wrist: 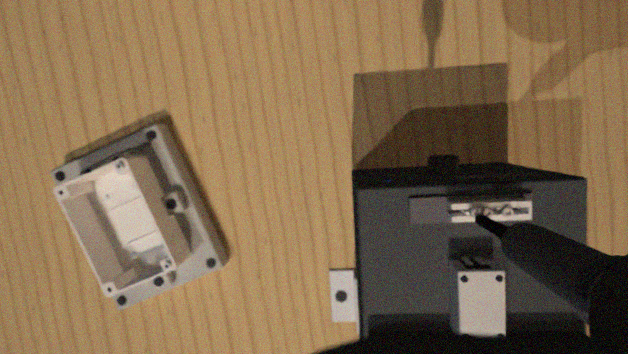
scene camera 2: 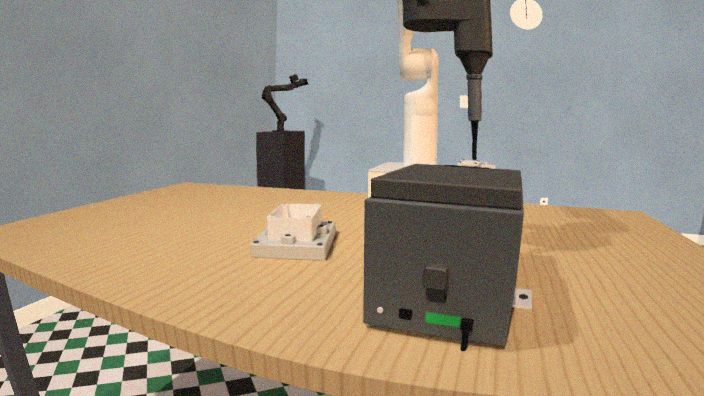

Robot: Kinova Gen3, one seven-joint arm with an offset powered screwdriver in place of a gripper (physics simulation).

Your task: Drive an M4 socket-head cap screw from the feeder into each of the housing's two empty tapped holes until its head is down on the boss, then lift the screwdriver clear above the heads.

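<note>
The pale housing (scene camera 2: pixel 295 222) (wrist: pixel 135 215) is an open box on a grey base plate (scene camera 2: pixel 287 252) (wrist: pixel 190 270), left of the feeder. Dark holes show in the plate and its bosses; whether any holds a screw head is too blurred to tell. The dark box-shaped feeder (scene camera 2: pixel 440 240) (wrist: pixel 400 250) has a white pick-up rail (wrist: pixel 516 219) with blurred metallic screws. My screwdriver (scene camera 2: pixel 474 159) (wrist: pixel 479 217) points down with its bit tip at the rail. Whether a screw sits on the bit cannot be made out. In the scene view the feeder's top hides part of the rail.
A small pale tab (scene camera 2: pixel 527 304) (wrist: pixel 342 312) with a dark hole sticks out beside the feeder. A pale plate (wrist: pixel 481 305) is on the feeder below the rail. A black cable (scene camera 2: pixel 465 337) hangs from its back. A small black arm (scene camera 2: pixel 274 105) stands on a pedestal (scene camera 2: pixel 280 160) beyond the table.
</note>
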